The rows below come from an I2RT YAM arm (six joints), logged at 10 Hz.
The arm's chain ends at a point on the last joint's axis. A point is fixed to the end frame.
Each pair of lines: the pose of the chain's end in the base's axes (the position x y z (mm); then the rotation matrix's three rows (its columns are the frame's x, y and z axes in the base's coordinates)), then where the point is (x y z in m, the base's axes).
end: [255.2 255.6 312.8], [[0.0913 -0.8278 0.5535], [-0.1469 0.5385 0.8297], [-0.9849 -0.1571 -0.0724]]
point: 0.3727 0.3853 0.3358
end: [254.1 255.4 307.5], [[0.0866 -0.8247 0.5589], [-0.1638 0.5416 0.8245], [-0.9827 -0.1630 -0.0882]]
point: 0.3726 0.3847 0.3279
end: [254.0 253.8 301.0], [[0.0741 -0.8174 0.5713], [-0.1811 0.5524 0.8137], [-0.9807 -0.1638 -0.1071]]
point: 0.3747 0.3814 0.3182
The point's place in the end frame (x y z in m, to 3 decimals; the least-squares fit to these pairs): -0.031 -0.031 0.171
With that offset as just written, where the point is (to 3 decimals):
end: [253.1 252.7 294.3], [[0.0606 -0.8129 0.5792], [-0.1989 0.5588 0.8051], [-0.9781 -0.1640 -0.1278]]
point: 0.375 0.379 0.308
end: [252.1 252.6 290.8], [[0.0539 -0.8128 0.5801], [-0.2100 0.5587 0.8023], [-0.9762 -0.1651 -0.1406]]
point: 0.375 0.379 0.302
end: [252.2 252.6 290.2], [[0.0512 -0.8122 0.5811], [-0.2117 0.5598 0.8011], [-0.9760 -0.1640 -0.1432]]
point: 0.375 0.379 0.301
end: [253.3 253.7 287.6], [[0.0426 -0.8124 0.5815], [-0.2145 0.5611 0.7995], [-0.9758 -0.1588 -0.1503]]
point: 0.377 0.380 0.297
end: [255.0 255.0 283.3], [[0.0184 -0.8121 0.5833], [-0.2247 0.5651 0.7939], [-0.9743 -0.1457 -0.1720]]
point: 0.379 0.380 0.289
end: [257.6 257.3 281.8], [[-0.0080 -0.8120 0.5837], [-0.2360 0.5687 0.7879], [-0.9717 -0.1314 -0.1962]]
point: 0.383 0.382 0.282
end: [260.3 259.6 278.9], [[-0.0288 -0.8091 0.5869], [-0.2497 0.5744 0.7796], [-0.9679 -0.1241 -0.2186]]
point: 0.387 0.383 0.275
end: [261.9 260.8 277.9], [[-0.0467 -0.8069 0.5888], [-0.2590 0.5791 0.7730], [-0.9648 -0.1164 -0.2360]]
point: 0.389 0.383 0.271
